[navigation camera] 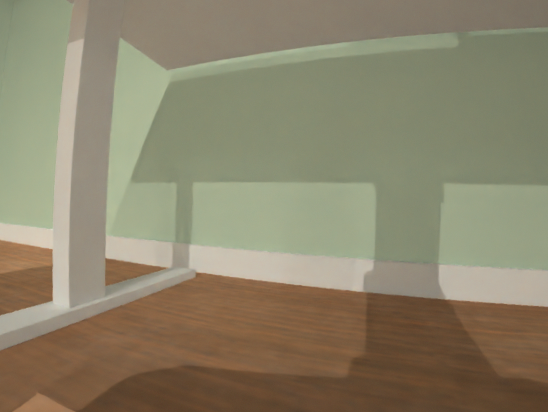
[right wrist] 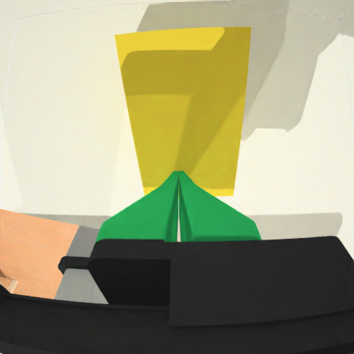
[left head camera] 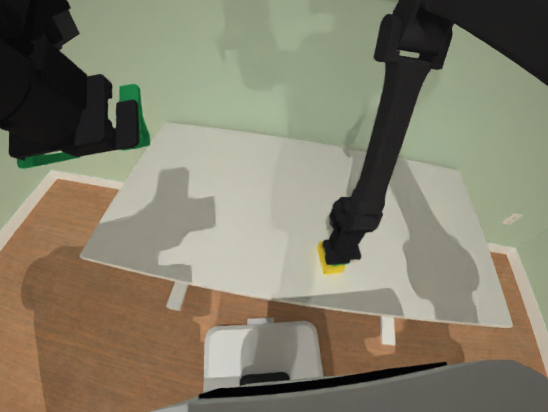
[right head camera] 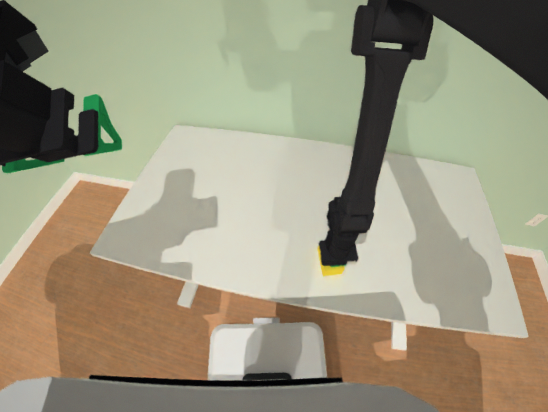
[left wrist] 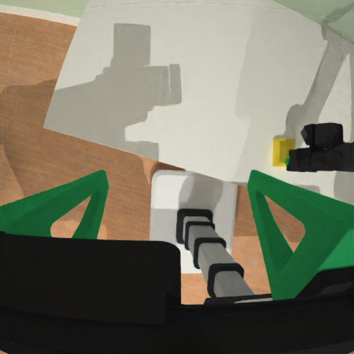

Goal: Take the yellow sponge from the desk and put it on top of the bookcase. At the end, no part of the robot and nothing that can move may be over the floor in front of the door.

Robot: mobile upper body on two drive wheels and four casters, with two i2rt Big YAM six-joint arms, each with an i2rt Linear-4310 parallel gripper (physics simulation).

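Places are measured from the left arm's base along level axes (x up, y right, z ahead), in millimetres.
Pixels of known places: left gripper, fingertip midpoint: (left head camera: 113, 146) (right head camera: 91, 151); right gripper, fingertip midpoint: (left head camera: 333, 263) (right head camera: 331, 264).
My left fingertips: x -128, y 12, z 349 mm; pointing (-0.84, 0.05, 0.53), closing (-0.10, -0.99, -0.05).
Behind a point stands the place of what it marks.
The yellow sponge (left head camera: 332, 270) @(x -659, y 443, z 376 mm) (right head camera: 332, 271) @(x -657, y 447, z 376 mm) (left wrist: 280, 149) (right wrist: 182, 115) lies flat on the white desk (left head camera: 240, 175) @(x -690, y 155, z 817 mm) (right head camera: 240, 175) @(x -690, y 138, z 820 mm) (left wrist: 210, 75), near its front edge. My right gripper (left head camera: 338, 264) @(x -644, y 445, z 393 mm) (right head camera: 336, 265) @(x -644, y 445, z 393 mm) (left wrist: 285, 161) (right wrist: 178, 178) is shut with nothing between its fingers. Its closed tips are over the near end of the sponge in the right wrist view; whether they touch it, I cannot tell. My left gripper (left head camera: 84, 155) (right head camera: 62, 159) (left wrist: 177, 177) is open and empty, raised at the left. The bookcase and the door do not show.
My light base (left head camera: 225, 350) @(x -1150, y 60, z 210 mm) (right head camera: 230, 350) @(x -1150, y 63, z 201 mm) (left wrist: 165, 195) stands by the desk's front edge. A green wall (left head camera: 200, 100) @(x -568, y -34, z 1200 mm) (navigation camera: 275, 215) @(x -1211, y 174, z 1149 mm) is behind the desk. In the navigation camera, a white desk leg (navigation camera: 87, 175) @(x -1139, y -163, z 791 mm) stands at the left with a foot bar (navigation camera: 145, 287) on the wood floor (navigation camera: 250, 325) @(x -1410, y 156, z 826 mm).
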